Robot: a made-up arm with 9 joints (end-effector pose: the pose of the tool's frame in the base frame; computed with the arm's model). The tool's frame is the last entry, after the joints. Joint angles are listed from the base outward.
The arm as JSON. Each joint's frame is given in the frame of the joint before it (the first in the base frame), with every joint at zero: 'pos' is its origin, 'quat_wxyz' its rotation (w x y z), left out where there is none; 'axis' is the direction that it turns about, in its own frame. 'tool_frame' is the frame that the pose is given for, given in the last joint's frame.
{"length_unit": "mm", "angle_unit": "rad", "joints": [
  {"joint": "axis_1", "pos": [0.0, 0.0, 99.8], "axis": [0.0, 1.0, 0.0]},
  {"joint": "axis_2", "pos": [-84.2, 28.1, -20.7], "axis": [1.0, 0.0, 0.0]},
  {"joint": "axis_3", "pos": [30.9, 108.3, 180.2], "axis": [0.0, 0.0, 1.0]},
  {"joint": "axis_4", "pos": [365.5, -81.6, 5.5], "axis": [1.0, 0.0, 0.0]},
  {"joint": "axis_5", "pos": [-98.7, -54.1, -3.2], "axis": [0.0, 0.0, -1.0]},
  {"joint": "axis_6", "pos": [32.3, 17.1, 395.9], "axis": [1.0, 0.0, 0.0]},
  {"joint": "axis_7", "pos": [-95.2, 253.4, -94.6], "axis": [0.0, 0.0, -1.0]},
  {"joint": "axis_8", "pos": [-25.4, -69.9, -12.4], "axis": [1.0, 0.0, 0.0]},
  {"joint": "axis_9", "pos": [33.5, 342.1, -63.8], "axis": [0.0, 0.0, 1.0]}
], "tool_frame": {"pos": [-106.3, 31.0, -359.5]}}
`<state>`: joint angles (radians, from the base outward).
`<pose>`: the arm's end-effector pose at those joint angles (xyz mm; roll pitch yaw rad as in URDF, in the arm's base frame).
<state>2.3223 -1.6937 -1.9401 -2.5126 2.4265 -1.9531 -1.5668 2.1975 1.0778</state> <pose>432.7 282.3 -53.9 -1.4347 0.0371 1.7871</pose>
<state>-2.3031 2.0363 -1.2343 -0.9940 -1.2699 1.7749 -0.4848 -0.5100 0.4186</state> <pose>-399.6 -787.9 169.2 -0.1196 -0.6228 3.1239</pose>
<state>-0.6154 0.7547 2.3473 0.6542 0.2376 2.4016 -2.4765 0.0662 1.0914</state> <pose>-572.2 -308.0 969.4 -2.1333 0.4491 -0.9629</pose>
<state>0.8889 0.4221 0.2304 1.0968 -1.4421 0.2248 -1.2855 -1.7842 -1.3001</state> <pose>504.8 54.2 480.5 1.8883 0.1164 -1.5487</pose>
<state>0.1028 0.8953 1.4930 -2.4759 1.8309 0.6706 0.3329 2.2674 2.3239</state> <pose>-546.7 663.1 219.9 1.3160 0.9414 0.7753</pose>
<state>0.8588 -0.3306 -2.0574 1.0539 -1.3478 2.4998 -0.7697 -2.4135 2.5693</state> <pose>208.2 175.7 756.9 -0.7175 0.8328 1.5173</pose>
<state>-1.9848 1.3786 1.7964 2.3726 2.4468 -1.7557 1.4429 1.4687 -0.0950</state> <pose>-22.6 117.1 -239.3 -1.7480 -0.5847 1.7871</pose>
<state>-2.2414 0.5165 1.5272 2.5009 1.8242 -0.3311 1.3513 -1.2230 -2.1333</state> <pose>-607.0 55.2 -189.0 1.6684 -0.4176 2.0176</pose>
